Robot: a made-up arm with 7 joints.
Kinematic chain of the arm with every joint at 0, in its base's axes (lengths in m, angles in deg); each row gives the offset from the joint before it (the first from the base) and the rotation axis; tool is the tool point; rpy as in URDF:
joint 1: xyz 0 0 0.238 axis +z
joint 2: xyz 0 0 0 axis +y
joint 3: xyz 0 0 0.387 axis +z
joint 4: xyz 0.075 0 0 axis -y
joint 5: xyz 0.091 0 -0.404 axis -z
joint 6: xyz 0 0 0 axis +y
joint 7: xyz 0.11 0 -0.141 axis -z
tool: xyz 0 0 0 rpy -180 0 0
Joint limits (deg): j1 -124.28..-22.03 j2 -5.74..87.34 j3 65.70..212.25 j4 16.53..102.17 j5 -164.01..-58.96 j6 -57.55..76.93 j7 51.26..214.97
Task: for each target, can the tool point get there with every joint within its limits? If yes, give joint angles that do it. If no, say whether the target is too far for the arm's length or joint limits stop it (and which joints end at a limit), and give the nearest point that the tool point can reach.
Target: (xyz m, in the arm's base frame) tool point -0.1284 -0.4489 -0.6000
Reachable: no: joint limits stop it (at a limit: joint 1, joint 2, joint 3, joint 6) | nearest point 0.1923 -0.6463 -0.1020 | short by 0.624 m
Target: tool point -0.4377 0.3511 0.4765
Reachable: yes | joints -36.32 5.15 163.95 56.25 -84.03 -12.71 164.36
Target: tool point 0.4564 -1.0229 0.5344
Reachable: no: too far | nearest point 0.3531 -0.7914 0.4673 | short by 0.262 m
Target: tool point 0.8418 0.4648 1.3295
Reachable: no: too far | nearest point 0.5187 0.2864 0.9106 | short by 0.558 m
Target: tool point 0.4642 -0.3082 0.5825
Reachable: yes | joints -115.89 53.76 107.76 78.49 -153.27 -4.36 173.53
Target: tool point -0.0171 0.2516 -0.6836
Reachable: no: joint limits stop it (at a limit: joint 1, joint 2, joint 3, joint 6) | nearest point 0.1365 0.3405 -0.0512 | short by 0.657 m
